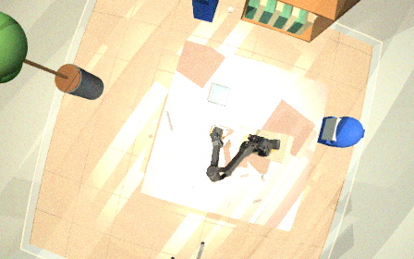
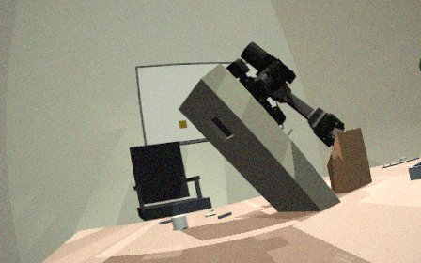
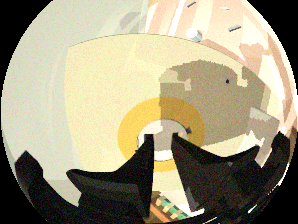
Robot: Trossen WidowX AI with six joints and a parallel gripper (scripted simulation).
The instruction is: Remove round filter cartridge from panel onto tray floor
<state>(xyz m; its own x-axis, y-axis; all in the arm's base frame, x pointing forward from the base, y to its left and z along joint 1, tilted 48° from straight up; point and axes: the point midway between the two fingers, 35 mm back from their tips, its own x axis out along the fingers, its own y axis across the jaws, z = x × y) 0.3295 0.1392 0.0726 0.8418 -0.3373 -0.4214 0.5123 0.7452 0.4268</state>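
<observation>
The round filter cartridge lies 1 cm ahead of my gripper tip and 1 cm below it. The rest, counted from my gripper tip: tray (45 cm behind, 23 cm to the left, 25 cm below); then service panel (4 cm behind, 1 cm to the right, 8 cm below).
</observation>
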